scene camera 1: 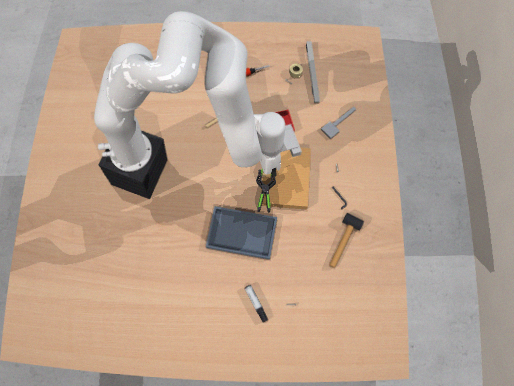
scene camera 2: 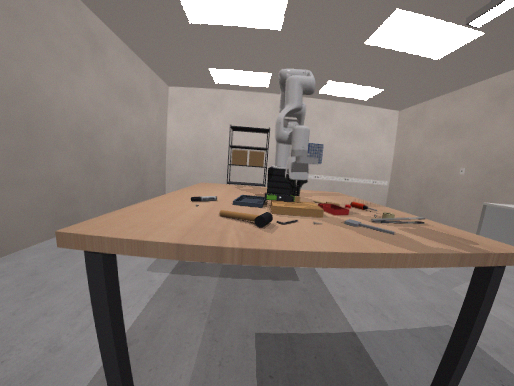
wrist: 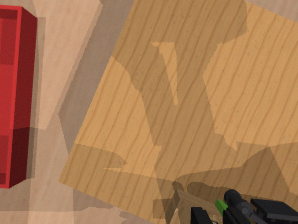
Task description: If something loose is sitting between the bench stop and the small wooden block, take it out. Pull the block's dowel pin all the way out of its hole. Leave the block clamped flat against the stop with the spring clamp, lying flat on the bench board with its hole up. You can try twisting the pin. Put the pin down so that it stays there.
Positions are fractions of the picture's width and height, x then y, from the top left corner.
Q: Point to a bench stop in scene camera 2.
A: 0.60, 0.54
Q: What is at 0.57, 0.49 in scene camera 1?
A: A bench stop.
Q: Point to a grey tray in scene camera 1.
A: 0.46, 0.60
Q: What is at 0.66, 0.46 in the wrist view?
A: A bench stop.
